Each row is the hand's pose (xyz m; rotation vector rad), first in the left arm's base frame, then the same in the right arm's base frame.
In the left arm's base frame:
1: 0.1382 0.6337 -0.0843 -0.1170 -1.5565 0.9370
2: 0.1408 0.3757 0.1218 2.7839 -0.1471 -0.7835
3: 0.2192 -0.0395 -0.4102 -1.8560 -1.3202 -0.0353
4: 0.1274 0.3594 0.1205 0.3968 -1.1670 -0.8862
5: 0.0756 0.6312 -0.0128 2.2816 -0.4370 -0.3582
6: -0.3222 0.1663 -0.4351 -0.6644 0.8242 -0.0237
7: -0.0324 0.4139 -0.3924 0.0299 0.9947 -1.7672
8: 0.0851 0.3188 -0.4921 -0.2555 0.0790 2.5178
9: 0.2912 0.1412 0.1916 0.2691 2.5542 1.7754
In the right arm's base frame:
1: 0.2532 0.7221 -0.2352 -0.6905 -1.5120 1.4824
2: 0.1803 0.6282 0.0729 2.2781 -0.3019 -0.2068
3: 0.4061 0.0039 -0.0713 -2.3973 -1.7507 0.1256
4: 0.1673 0.6122 0.0776 0.0633 -1.6455 -0.3752
5: 0.1711 0.7506 -0.1965 1.7341 -0.5490 0.1699
6: -0.0911 0.0746 -0.3609 -1.2330 0.4747 -0.3338
7: 0.1800 0.3443 -0.3910 -0.1029 0.1929 -1.8712
8: 0.3191 0.2289 -0.3793 -0.9162 0.7317 2.4101
9: 0.2915 0.4996 0.3044 -0.1057 2.7096 0.8608

